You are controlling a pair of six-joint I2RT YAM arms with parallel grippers.
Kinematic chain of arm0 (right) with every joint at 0, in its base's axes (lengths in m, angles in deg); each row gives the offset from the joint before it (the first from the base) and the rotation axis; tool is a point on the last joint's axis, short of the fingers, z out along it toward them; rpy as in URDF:
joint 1: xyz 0 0 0.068 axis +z
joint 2: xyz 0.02 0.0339 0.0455 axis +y
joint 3: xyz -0.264 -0.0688 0 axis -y
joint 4: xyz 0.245 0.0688 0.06 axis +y
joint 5: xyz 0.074 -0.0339 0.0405 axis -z
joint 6: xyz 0.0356 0 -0.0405 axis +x
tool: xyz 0 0 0 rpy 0 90 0
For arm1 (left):
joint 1: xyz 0 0 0.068 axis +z
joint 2: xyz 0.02 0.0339 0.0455 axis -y
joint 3: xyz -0.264 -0.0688 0 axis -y
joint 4: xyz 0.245 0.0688 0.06 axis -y
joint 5: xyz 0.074 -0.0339 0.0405 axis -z
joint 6: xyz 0.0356 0 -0.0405 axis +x
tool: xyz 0 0 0 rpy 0 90 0
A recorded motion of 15 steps. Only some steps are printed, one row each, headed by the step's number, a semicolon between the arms.
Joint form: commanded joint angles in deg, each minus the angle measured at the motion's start. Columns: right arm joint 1, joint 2, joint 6, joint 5, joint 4, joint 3; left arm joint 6, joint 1, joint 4, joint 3, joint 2, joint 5.
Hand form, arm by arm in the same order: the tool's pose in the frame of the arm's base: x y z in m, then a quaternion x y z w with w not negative. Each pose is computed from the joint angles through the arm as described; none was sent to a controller.
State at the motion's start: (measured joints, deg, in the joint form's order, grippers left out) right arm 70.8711 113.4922 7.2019 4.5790 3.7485 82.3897; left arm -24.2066 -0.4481 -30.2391 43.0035 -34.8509 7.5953
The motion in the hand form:
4: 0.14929 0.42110 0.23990 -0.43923 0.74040 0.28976 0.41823; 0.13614 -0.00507 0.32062 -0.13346 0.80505 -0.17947 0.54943
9: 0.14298 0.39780 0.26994 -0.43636 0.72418 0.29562 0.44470; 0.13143 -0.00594 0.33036 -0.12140 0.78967 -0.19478 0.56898
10: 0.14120 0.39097 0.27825 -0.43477 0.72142 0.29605 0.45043; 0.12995 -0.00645 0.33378 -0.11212 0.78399 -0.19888 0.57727
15: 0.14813 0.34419 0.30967 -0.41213 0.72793 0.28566 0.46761; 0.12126 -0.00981 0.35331 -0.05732 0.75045 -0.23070 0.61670
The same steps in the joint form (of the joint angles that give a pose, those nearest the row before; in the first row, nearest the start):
4: -0.01 -3.92 -0.52 0.21 -4.53 -2.54; -0.40 0.45 1.76 -0.38 1.12 0.58
9: -0.19 -10.89 -2.07 0.84 -4.29 -5.91; -0.58 0.50 3.01 0.50 2.27 2.21
10: -0.24 -12.82 -2.34 1.08 -3.72 -6.59; -0.14 0.47 3.70 0.74 2.65 2.94
15: -3.61 -22.76 -2.76 1.22 0.73 -10.85; 1.53 0.45 7.47 2.35 4.33 8.40

